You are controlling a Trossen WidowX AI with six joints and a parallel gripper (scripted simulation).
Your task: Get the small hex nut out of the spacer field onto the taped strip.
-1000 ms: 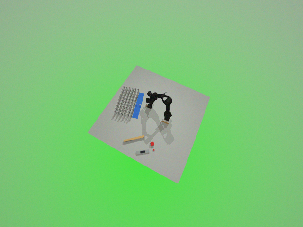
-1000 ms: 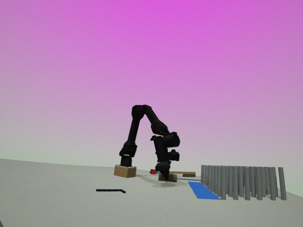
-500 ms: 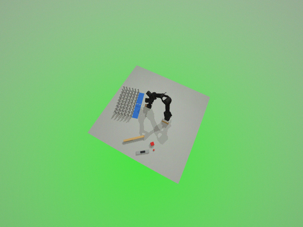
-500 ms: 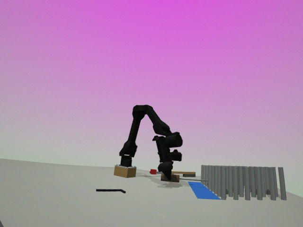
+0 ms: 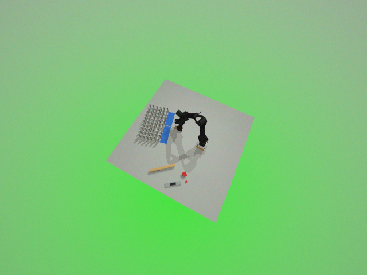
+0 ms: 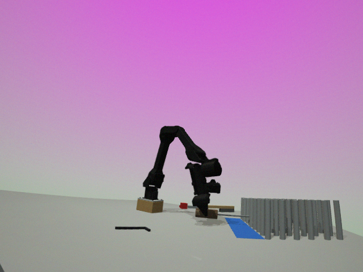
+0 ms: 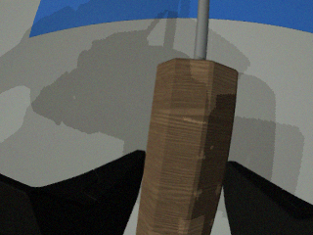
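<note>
Now: gripper tip 13 cm short of the blue taped strip, 4 cm to the right of it and 4 cm above it. Also, from my gripper tip: wooden-handled hook tool (10 cm ahead, 3 cm to the left); then black bent bar (30 cm to the right, 9 cm behind, 3 cm below); then hex nut (28 cm ahead, 9 cm to the left, 3 cm below).
</note>
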